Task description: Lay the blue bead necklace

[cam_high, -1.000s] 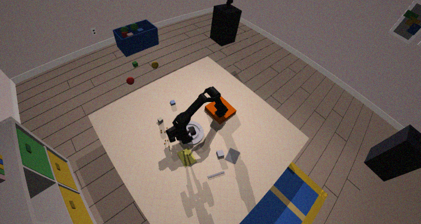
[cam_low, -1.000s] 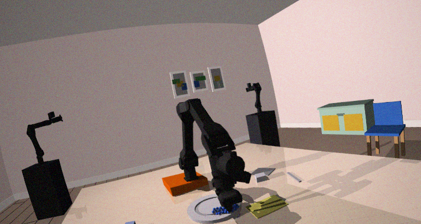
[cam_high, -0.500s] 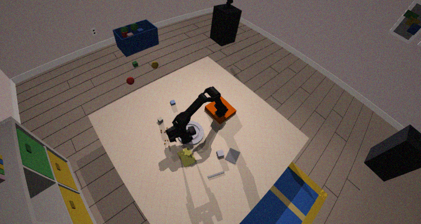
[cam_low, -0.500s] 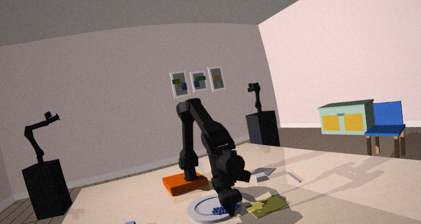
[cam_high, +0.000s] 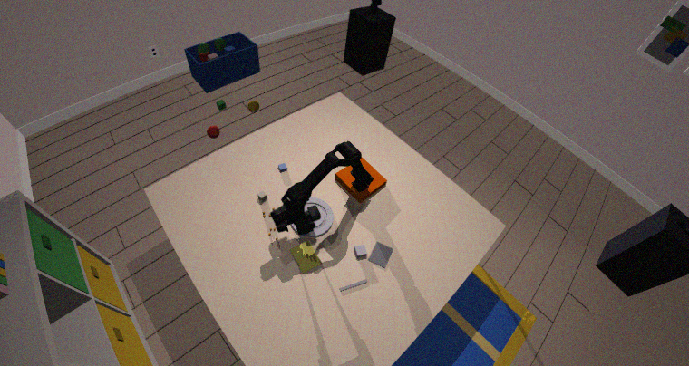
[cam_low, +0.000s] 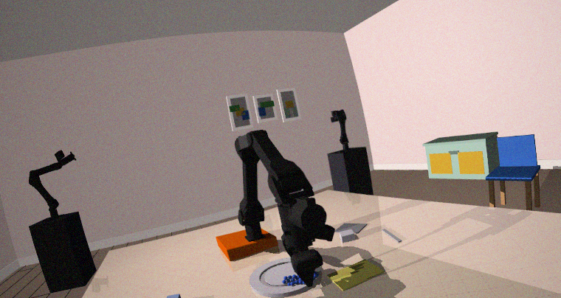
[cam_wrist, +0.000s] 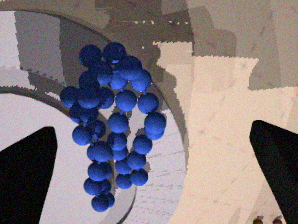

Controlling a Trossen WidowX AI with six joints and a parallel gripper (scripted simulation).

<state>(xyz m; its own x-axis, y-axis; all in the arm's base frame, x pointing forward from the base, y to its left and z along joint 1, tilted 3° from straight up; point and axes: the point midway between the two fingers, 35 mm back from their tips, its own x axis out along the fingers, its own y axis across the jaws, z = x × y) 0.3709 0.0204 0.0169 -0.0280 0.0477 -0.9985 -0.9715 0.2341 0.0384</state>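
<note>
Now: gripper tip 9 cm past the round bead board, 2 cm to the left of it and 2 cm above it. Round my gripper tip: yellow sheet: 4 cm ahead, 12 cm to the left, 3 cm below; small grey block: 16 cm behind, 24 cm to the left, 2 cm below; pale cube: 5 cm ahead, 23 cm to the right, 1 cm below.
</note>
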